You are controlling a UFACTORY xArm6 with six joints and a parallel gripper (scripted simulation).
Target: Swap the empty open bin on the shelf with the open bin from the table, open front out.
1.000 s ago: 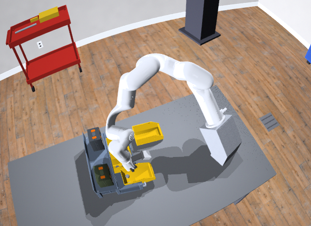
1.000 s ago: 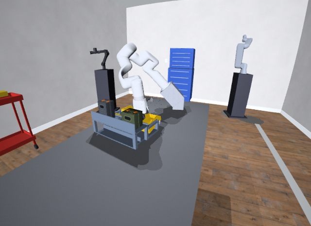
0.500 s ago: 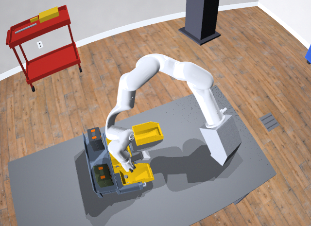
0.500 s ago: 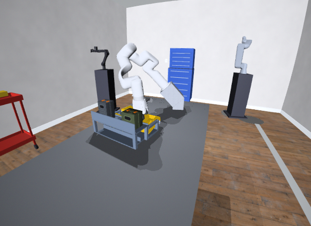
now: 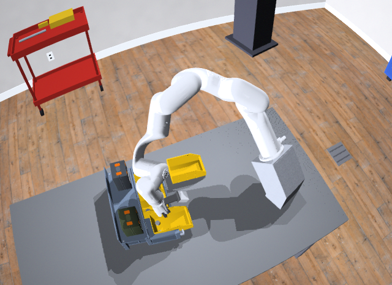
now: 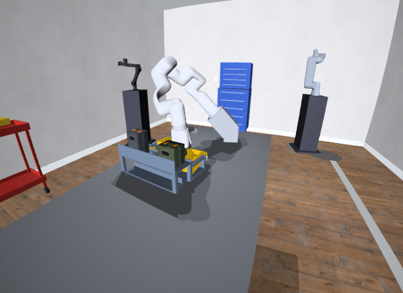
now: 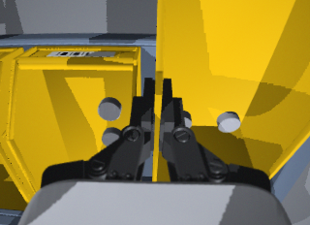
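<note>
The shelf lip is 5 cm behind my hand, 5 cm to the right of it and 7 cm below it. Also, from my hand: olive box: 17 cm ahead, 2 cm to the right, 7 cm above; dark grey box: 8 cm ahead, 23 cm to the right, 8 cm above.
</note>
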